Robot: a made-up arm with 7 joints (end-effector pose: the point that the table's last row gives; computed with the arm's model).
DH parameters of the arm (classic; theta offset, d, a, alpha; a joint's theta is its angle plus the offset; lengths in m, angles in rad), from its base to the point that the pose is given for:
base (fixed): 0 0.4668 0.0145 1.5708
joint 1: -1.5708 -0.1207 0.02 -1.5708
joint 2: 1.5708 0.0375 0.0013 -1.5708
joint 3: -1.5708 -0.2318 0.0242 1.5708
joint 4: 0 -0.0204 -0.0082 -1.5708
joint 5: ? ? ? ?
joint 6: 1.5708 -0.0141 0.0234 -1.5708
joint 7: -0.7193 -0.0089 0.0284 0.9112
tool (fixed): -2.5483 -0.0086 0 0
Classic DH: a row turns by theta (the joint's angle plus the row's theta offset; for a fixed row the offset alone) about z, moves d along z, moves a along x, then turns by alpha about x.
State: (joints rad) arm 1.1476 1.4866 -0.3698 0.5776 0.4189 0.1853 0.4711
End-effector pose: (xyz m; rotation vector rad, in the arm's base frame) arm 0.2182 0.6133 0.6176 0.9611 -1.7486 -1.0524
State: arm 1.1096 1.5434 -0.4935 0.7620 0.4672 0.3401 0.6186
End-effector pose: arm 0.2525 0.5846 0.6231 0.6500 -1.6925 -1.1585
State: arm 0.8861 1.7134 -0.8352 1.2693 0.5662 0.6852 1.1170
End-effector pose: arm 0.3294 0.4868 0.5126 -0.4152 -1.2760 -1.1370
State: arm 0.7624 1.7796 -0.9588 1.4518 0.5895 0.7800 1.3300
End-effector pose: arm 0.3239 0.4494 0.4386 -0.8117 -1.0458 -0.9517
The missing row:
joint 5: 0 -0.2628 -0.0056 -1.5708
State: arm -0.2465 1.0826 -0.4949 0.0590 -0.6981 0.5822 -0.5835
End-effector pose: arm 0.0328 0.6019 0.2023 0.2349 1.1071 -1.8918
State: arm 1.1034 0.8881 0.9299 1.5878 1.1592 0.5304 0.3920
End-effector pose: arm 0.0840 0.4724 0.7033 -0.4307 2.2304 0.3371
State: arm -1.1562 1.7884 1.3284 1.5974 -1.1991 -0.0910 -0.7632
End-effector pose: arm 0.3590 0.2633 0.5096 -1.1737 -0.1493 1.9125
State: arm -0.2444 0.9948 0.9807 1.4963 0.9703 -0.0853 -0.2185
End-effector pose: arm 0.2228 0.4987 0.5026 1.4854 -2.4887 -0.5655
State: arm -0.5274 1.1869 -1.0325 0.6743 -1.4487 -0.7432 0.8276
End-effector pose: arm -0.0655 0.4989 0.1036 -2.6377 1.3753 -0.9747
